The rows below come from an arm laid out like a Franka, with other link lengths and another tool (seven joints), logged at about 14 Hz.
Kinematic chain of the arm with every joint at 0, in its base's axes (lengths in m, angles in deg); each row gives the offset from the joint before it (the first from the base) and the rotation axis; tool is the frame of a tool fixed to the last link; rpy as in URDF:
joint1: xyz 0 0 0.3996 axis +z
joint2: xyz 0 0 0 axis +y
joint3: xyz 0 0 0.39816 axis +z
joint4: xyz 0.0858 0 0 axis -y
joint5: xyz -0.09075 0 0.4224 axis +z
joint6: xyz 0 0 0 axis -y
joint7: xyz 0.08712 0 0 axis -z
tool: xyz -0.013 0.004 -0.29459 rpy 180 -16.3 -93.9
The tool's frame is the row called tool.
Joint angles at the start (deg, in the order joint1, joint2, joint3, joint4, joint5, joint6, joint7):
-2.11 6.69 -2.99 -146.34 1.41 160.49 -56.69
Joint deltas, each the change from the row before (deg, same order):
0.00 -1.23 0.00 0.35 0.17 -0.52 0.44
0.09 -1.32 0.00 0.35 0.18 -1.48 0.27
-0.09 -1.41 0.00 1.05 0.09 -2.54 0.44
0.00 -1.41 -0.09 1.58 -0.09 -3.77 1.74
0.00 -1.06 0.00 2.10 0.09 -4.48 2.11
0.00 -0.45 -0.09 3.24 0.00 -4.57 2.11
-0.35 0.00 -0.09 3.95 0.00 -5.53 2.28
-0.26 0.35 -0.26 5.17 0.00 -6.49 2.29
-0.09 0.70 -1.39 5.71 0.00 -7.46 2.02
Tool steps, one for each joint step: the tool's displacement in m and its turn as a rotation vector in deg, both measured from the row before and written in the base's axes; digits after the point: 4 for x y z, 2 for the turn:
0.0060 0.0000 0.0125 0.12 -1.07 -0.58
0.0015 0.0013 0.0114 0.22 -0.21 -0.32
0.0033 -0.0003 0.0153 0.26 0.06 -0.56
0.0018 0.0001 0.0171 0.44 0.76 -1.67
0.0015 0.0013 0.0171 0.61 1.30 -2.08
0.0091 -0.0004 0.0212 0.44 0.88 -2.09
0.0079 -0.0036 0.0221 0.48 1.59 -2.59
0.0109 -0.0048 0.0286 0.42 1.68 -2.65
0.0059 -0.0140 0.0300 0.42 2.46 -3.31

